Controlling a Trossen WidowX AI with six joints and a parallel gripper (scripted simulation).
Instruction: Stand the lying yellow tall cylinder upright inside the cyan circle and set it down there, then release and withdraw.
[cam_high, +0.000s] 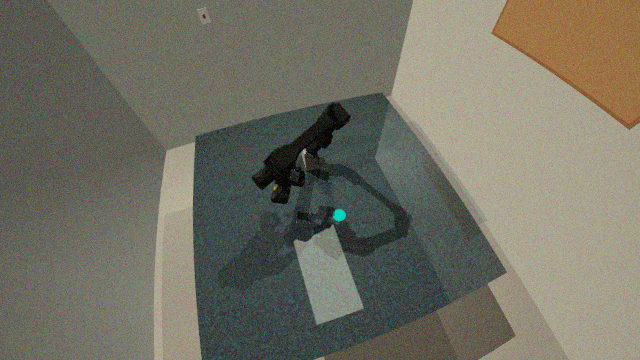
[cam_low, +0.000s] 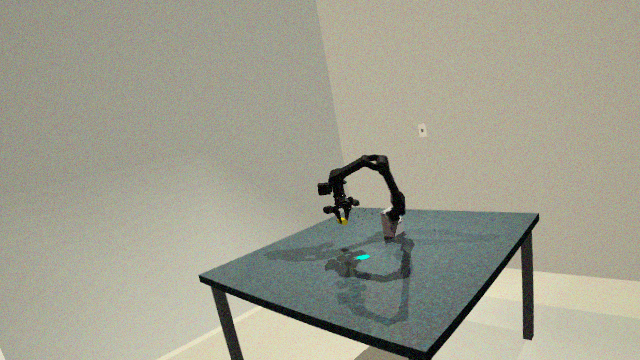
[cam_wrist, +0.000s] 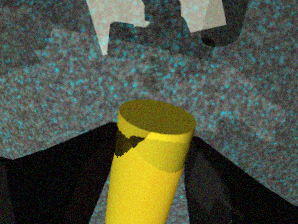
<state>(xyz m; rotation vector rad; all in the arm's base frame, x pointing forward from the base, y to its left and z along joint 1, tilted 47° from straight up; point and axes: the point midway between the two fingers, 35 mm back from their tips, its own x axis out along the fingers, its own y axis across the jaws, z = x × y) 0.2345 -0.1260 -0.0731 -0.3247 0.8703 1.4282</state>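
Now: the yellow tall cylinder 1 cm behind my gripper tip and 2 cm to the right of it. From my gripper tip the other things lie so: cyan circle: 10 cm ahead, 21 cm to the left, 13 cm below.
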